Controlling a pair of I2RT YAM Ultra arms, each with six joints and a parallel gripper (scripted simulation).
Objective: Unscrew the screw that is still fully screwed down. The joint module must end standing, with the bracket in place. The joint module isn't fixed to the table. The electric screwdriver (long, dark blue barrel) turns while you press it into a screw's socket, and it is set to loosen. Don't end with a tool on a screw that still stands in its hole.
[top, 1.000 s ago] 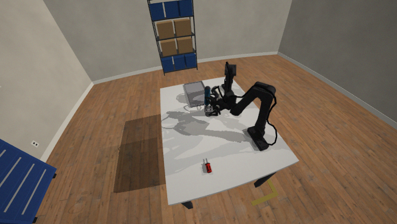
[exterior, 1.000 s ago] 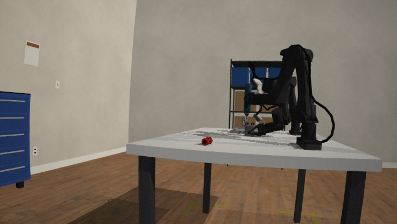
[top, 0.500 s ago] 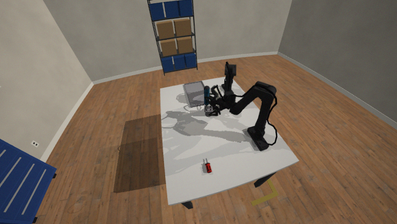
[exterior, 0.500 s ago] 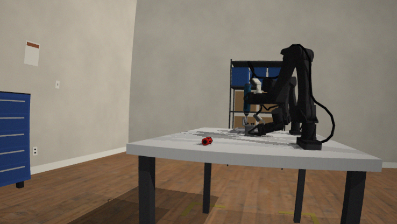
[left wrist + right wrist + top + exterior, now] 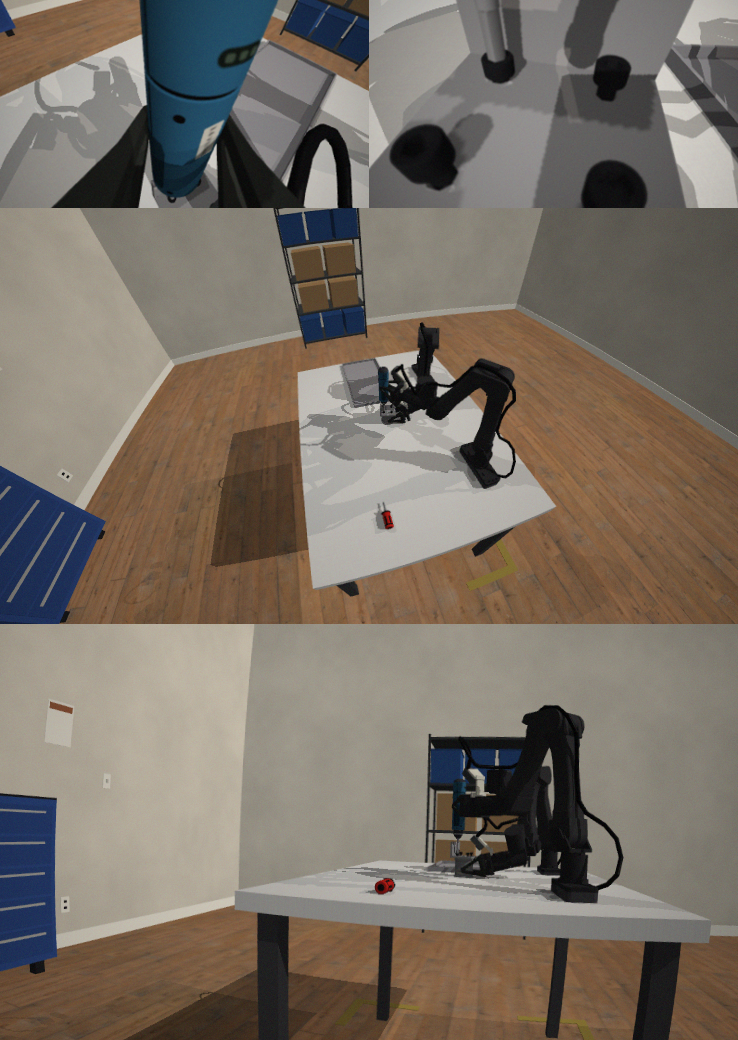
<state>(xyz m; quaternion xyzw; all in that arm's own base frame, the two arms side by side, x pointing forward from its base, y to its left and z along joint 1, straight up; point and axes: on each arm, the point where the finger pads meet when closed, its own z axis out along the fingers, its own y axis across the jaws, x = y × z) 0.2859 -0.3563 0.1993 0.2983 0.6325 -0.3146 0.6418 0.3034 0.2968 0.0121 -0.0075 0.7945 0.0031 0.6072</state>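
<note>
The joint module lies 10 mm above my right hand. From my right hand the other things lie so: bit (70 mm above, 20 mm ahead, 10 mm to the left); then flat grey tray (340 mm to the right, 40 mm ahead, 20 mm below); then grey bracket (50 mm above).
</note>
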